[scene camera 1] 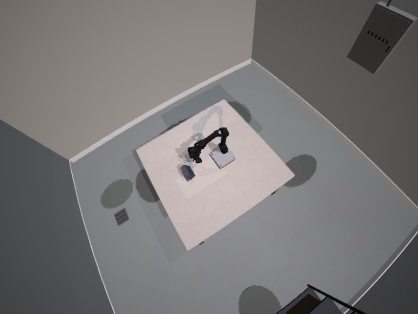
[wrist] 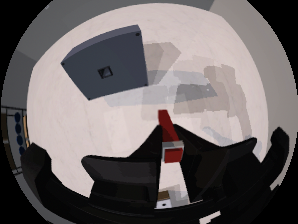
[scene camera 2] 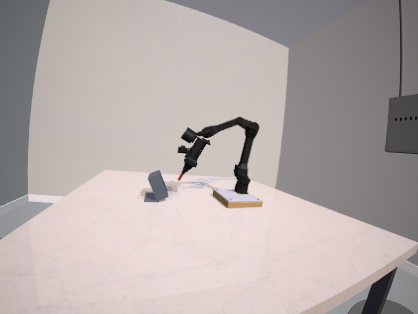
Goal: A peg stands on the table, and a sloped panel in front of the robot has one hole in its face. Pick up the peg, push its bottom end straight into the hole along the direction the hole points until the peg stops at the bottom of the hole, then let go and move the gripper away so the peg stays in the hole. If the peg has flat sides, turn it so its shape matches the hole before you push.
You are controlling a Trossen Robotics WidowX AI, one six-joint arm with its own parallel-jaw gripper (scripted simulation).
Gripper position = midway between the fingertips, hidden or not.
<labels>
The gripper (wrist: 166, 128) carries a red peg.
</labels>
